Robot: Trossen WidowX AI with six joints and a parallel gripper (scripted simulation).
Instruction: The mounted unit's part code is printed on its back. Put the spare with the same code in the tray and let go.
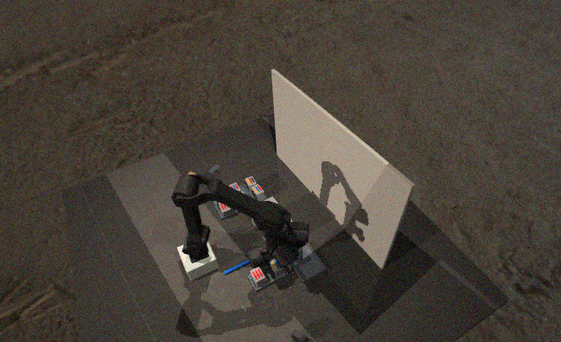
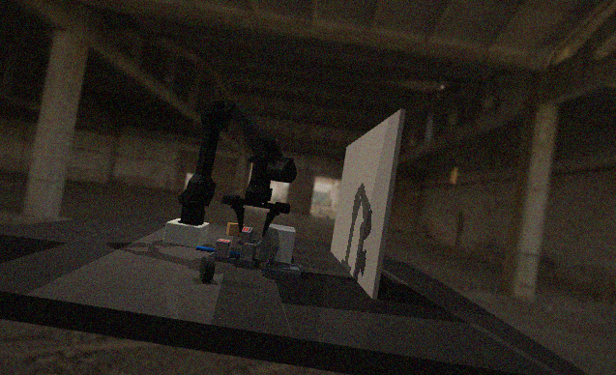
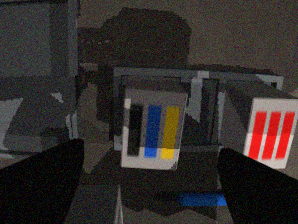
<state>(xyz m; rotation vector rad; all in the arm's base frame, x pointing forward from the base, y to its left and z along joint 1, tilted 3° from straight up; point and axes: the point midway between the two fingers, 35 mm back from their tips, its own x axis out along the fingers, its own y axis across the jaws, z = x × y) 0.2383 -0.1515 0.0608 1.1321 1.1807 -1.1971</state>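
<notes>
Right now my gripper tip is 10 cm short of the dark tray and 8 cm above it. The rest, counted from my gripper tip: blue stick: 11 cm behind, 8 cm to the left, 8 cm below; white mounted unit: 17 cm to the left, 5 cm ahead, 3 cm below; dark cylinder: 24 cm to the right, 6 cm below, 3 cm behind.
</notes>
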